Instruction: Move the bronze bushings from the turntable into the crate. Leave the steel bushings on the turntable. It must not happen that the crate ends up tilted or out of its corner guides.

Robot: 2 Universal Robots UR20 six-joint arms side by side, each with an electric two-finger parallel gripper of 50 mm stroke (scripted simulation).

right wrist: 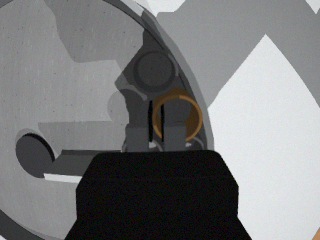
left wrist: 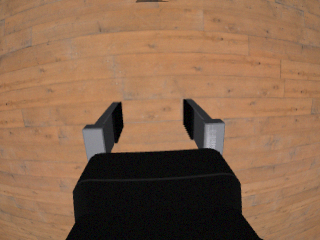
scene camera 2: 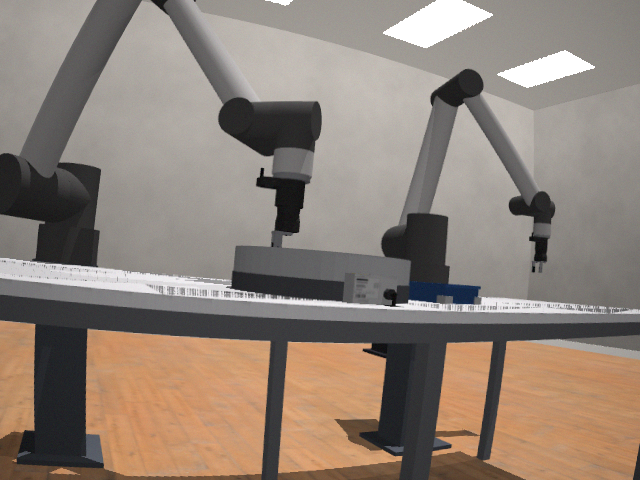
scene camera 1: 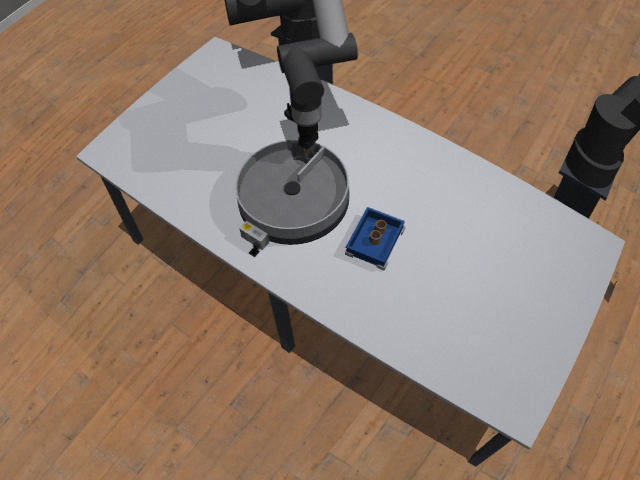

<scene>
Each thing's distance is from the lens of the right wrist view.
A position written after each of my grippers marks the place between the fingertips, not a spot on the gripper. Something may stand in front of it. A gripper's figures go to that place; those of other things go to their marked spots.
my right gripper [right wrist: 156, 112]: 0.17 m
bronze bushing [right wrist: 193, 122]: 0.17 m
steel bushing [right wrist: 144, 88]: 0.17 m
</scene>
